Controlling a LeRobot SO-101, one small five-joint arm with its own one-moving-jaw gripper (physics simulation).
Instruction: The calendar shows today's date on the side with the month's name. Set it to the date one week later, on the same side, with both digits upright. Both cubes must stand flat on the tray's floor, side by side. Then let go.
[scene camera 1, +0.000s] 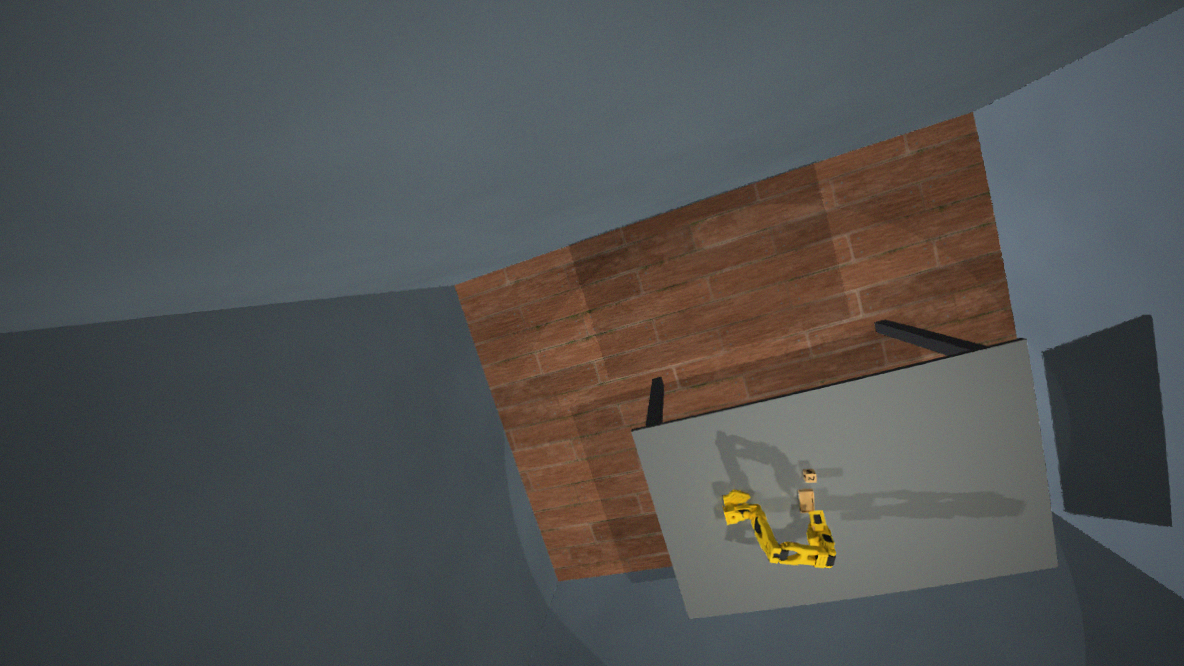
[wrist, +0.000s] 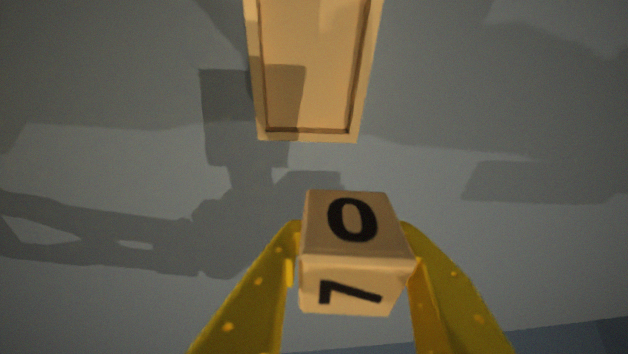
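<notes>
My gripper (wrist: 351, 232) (scene camera 1: 817, 515) is shut on a light wooden cube (wrist: 357, 272), one jaw on each side. The cube's upper face in the wrist view shows a black 0, and the face nearer the camera shows a 7 lying sideways. The held cube is off the tray and apart from its near end. The wooden tray (wrist: 325, 136) (scene camera 1: 806, 501) shows a bare inner floor in the wrist view, with a shadow on part of it. Another cube (scene camera 1: 809, 476) with a 2 on top stands on the table just beyond the tray. The month's name cannot be made out.
The grey table (scene camera 1: 927, 430) bears the tray, the loose cube and the yellow arm (scene camera 1: 771, 550). Long arm shadows cross the table. The table's edge shows at the lower right of the wrist view.
</notes>
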